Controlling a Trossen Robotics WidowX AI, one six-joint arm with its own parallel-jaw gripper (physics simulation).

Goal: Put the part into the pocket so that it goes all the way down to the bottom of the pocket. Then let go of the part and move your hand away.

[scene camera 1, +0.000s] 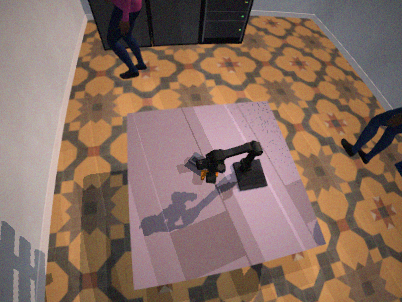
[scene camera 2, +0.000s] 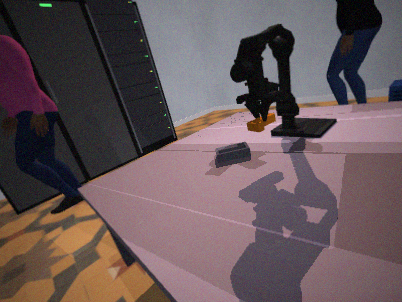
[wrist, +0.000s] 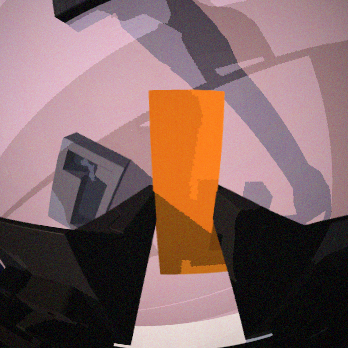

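Pixels of known places: gripper, fingertip midpoint: [scene camera 1: 209,173] [scene camera 2: 261,121] [wrist: 183,192]; arm's base at its link origin: [scene camera 1: 243,168] [scene camera 2: 288,126].
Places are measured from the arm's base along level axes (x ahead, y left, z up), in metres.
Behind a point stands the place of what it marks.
Observation:
The orange part [scene camera 1: 203,175] {x 0.340, y -0.006, z 0.133 m} [scene camera 2: 256,125] {x 0.359, y -0.001, z 0.127 m} [wrist: 182,140] {x 0.263, y 0.004, z 0.135 m} is held between the fingers of my gripper [scene camera 1: 210,175] {x 0.292, y -0.008, z 0.121 m} [scene camera 2: 262,118] {x 0.292, y -0.008, z 0.121 m} [wrist: 183,192] {x 0.292, y -0.008, z 0.121 m}, which is shut on it. In the wrist view it is a long upright bar shape; its lower end is shaded and the fingers cover some of its sides. The grey block [scene camera 1: 192,161] {x 0.348, y -0.173, z 0.012 m} [scene camera 2: 233,155] {x 0.329, y -0.133, z -0.005 m} [wrist: 59,192] {x 0.274, y -0.184, z 0.012 m} sits on the table, turned at an angle. Its bent, dark pocket [wrist: 91,197] {x 0.311, y -0.163, z -0.019 m} opens upward, left of the part in the wrist view, and a finger hides the block's lower edge. The part is above the table, apart from the block.
The arm's black base [scene camera 1: 251,176] {x -0.028, y 0.079, z -0.005 m} [scene camera 2: 304,127] {x 0.010, y 0.072, z -0.005 m} [wrist: 80,7] {x 0.063, y -0.034, z -0.009 m} stands on the pinkish table [scene camera 1: 157,135] {x 0.527, y -0.495, z -0.023 m} [scene camera 2: 145,172] {x 0.506, y -0.519, z -0.024 m}. Arm shadows cross the tabletop. Dark server cabinets [scene camera 1: 175,22] [scene camera 2: 55,80] and two standing people are beyond the table edges.

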